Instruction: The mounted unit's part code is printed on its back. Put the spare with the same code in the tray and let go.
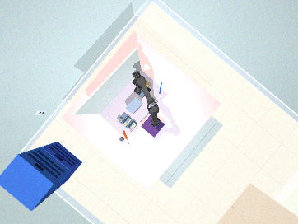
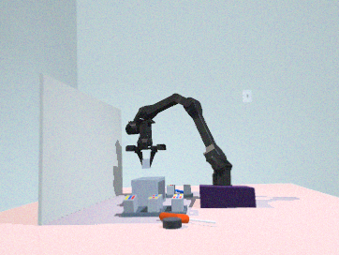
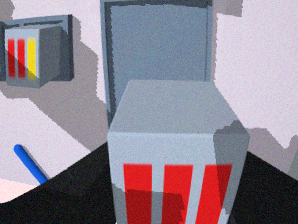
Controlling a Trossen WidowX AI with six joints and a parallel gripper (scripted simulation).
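The grey tray is 14 cm below my gripper tip and 1 cm behind it. The rest, counted from my gripper tip: grey mounted unit (21 cm to the left, 9 cm below, 2 cm behind); upright wall panel (21 cm ahead, 15 cm to the left, 8 cm above).
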